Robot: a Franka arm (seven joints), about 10 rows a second.
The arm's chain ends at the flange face. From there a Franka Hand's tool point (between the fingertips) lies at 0.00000 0.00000 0.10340 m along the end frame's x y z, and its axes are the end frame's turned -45 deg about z.
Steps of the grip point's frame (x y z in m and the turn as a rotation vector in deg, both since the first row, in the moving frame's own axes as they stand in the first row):
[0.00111, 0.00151, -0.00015, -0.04, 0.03, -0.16]
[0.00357, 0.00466, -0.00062, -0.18, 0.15, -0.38]
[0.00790, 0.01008, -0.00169, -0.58, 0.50, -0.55]
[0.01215, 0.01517, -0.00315, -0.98, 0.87, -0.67]
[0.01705, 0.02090, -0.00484, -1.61, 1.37, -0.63]
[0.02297, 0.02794, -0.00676, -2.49, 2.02, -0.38]
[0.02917, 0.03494, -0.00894, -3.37, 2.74, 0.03]
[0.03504, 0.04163, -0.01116, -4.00, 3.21, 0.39]
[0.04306, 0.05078, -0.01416, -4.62, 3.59, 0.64]
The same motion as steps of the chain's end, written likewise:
[0.00176, 0.00027, -0.00015, -0.01, 0.05, -0.16]
[0.00540, 0.00073, -0.00062, -0.02, 0.23, -0.38]
[0.01134, 0.00145, -0.00168, -0.06, 0.76, -0.55]
[0.01696, 0.00201, -0.00312, -0.08, 1.31, -0.67]
[0.02303, 0.00244, -0.00477, -0.17, 2.11, -0.63]
[0.03024, 0.00293, -0.00660, -0.33, 3.19, -0.38]
[0.03754, 0.00327, -0.00864, -0.45, 4.32, 0.03]
[0.04503, 0.00362, -0.01075, -0.56, 5.10, 0.39]
[0.05590, 0.00409, -0.01362, -0.73, 5.81, 0.64]

